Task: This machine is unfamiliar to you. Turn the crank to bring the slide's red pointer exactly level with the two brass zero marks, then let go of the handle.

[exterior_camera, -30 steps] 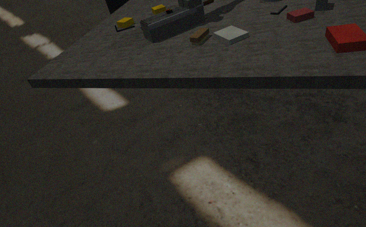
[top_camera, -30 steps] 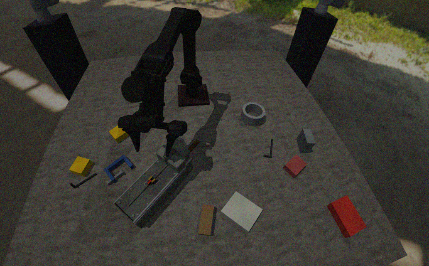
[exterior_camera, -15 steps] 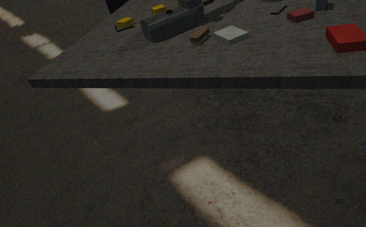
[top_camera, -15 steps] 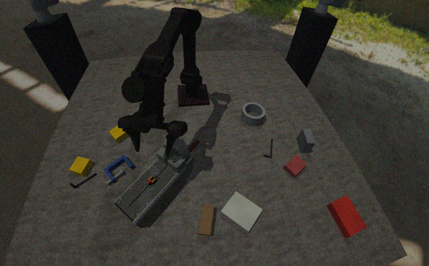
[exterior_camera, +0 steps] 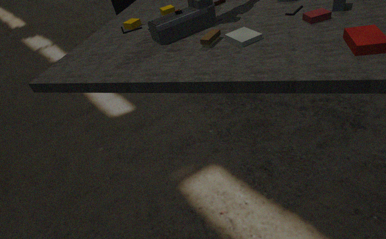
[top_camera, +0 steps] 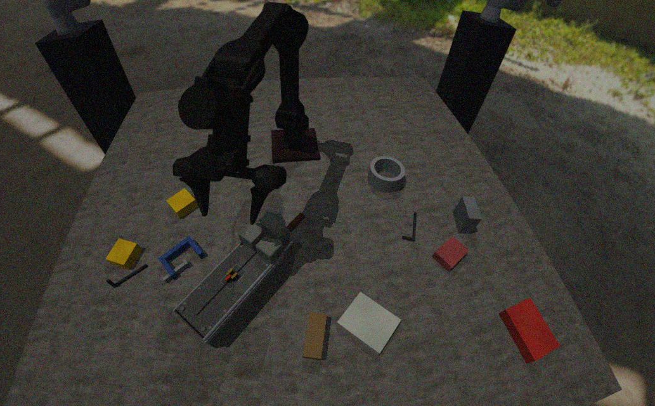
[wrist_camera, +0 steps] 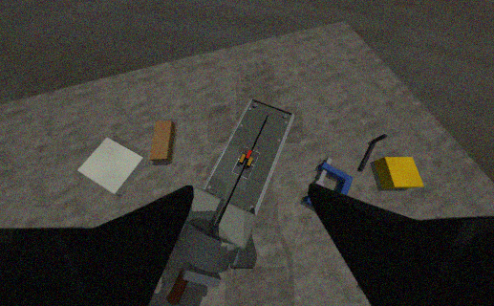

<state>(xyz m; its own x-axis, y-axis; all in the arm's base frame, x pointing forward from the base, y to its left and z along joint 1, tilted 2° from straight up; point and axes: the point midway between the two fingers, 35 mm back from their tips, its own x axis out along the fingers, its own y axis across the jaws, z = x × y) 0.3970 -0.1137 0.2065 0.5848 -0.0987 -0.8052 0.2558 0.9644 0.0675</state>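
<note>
Right now my gripper tip is 13 cm above the brown crank handle, 12 cm to the right of it and 8 cm past it. Also, from my gripper tip: white plate: 26 cm to the left, 18 cm below, 14 cm ahead; then red pointer: 11 cm below, 6 cm ahead, 2 cm to the right; then brown block: 18 cm below, 16 cm ahead, 14 cm to the left.
</note>
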